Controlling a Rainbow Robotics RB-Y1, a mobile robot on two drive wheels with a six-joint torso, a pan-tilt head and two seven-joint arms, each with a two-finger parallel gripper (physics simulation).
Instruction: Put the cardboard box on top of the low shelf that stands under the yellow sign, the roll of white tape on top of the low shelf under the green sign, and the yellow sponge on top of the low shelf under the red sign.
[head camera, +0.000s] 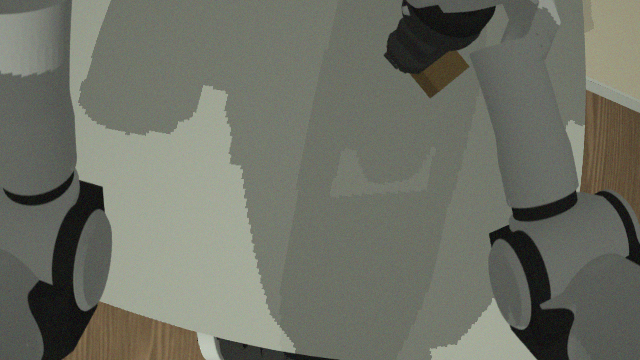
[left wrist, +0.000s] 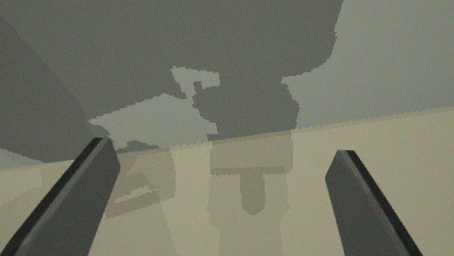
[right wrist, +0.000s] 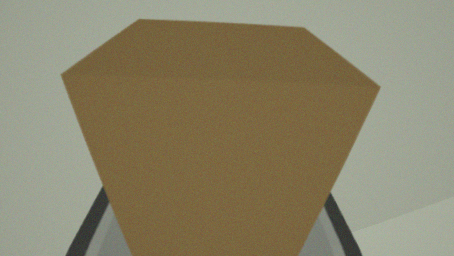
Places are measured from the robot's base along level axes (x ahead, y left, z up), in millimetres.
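Where they show: left gripper, between the fingertips: (left wrist: 223, 159); right gripper, between the fingertips: (right wrist: 217, 152).
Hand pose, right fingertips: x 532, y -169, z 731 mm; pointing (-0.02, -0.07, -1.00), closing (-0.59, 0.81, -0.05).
Observation:
After its pixels a point has its place.
The brown cardboard box (head camera: 442, 72) {x 494, y -183, z 773 mm} (right wrist: 220, 130) {x 496, y -193, z 773 mm} stands on the pale table top (head camera: 165, 225) {x 323, y 176, z 722 mm} at the upper right of the head view. My right gripper (head camera: 410, 50) {x 532, y -169, z 731 mm} (right wrist: 217, 197) {x 532, y -169, z 731 mm} is closed in on it, one finger against each side; the box hides the fingertips in the right wrist view. My left gripper (left wrist: 223, 159) {x 628, y 145, z 906 mm} is open and empty, away from the box. The left hand does not show in the head view. The white tape, the yellow sponge, the low shelves and the signs do not show in these views.
Wood floor (head camera: 610, 145) {x 472, y -1183, z 2 mm} lies beyond the table's right edge and at its near left corner. A cream wall (head camera: 617, 50) {x 729, y -965, z 349 mm} with a pale skirting stands at the upper right. Broad arm shadows fall across the table. Part of a dark and white base shows at the bottom.

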